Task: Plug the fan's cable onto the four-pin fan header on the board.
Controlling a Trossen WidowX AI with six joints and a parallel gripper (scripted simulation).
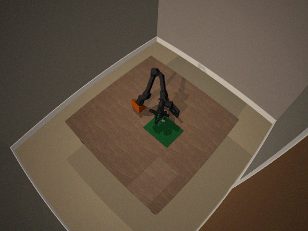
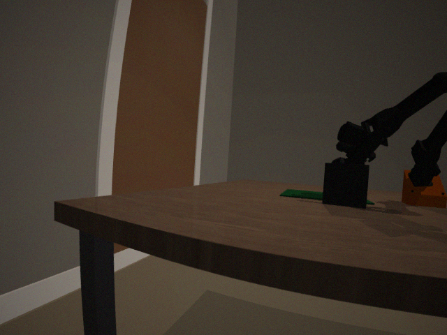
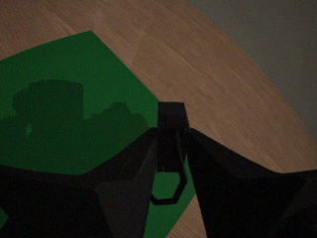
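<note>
Now: gripper tip 9 cm to the right of the pale part, 8 cm above it and 1 cm short of it. The rest, counted from my gripper tip: green board 11 cm below, 7 cm ahead, 3 cm to the left; black fan 22 cm to the left, 4 cm below, 3 cm ahead; black plug 1 cm below.
</note>
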